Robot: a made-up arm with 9 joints. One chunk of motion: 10 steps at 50 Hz.
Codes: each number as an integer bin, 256 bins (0 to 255) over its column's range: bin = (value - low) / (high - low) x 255, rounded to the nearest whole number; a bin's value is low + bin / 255 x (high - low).
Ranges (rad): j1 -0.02..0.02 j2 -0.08..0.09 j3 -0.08..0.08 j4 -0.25..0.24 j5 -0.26..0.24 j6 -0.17..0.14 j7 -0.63..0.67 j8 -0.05..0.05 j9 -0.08..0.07
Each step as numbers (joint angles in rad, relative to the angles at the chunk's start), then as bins.
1 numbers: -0.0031 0.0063 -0.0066 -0.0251 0.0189 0.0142 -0.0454 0.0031 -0.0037
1 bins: 108 129 117 117 142 152 115 135 130
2 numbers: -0.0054 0.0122 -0.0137 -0.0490 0.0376 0.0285 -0.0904 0.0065 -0.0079
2 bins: 93 138 106 105 152 163 106 144 123
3 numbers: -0.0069 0.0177 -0.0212 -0.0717 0.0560 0.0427 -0.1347 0.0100 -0.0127
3 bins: 84 147 94 93 161 175 97 153 114
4 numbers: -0.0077 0.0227 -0.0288 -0.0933 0.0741 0.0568 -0.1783 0.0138 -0.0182
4 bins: 78 154 82 82 170 187 89 163 105
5 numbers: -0.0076 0.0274 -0.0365 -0.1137 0.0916 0.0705 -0.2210 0.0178 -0.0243
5 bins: 79 161 69 71 179 198 80 173 95
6 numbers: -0.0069 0.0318 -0.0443 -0.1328 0.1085 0.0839 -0.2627 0.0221 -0.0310
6 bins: 84 168 57 61 188 209 72 184 83
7 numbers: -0.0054 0.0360 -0.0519 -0.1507 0.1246 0.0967 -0.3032 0.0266 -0.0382
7 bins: 93 174 45 52 196 219 64 195 71
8 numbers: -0.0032 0.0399 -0.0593 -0.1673 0.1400 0.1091 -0.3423 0.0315 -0.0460
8 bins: 107 180 33 43 204 230 56 208 58
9 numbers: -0.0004 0.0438 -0.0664 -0.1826 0.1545 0.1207 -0.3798 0.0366 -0.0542
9 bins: 125 186 22 35 211 239 49 221 44
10 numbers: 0.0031 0.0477 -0.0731 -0.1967 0.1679 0.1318 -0.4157 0.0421 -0.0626
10 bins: 147 192 11 28 218 248 42 235 30
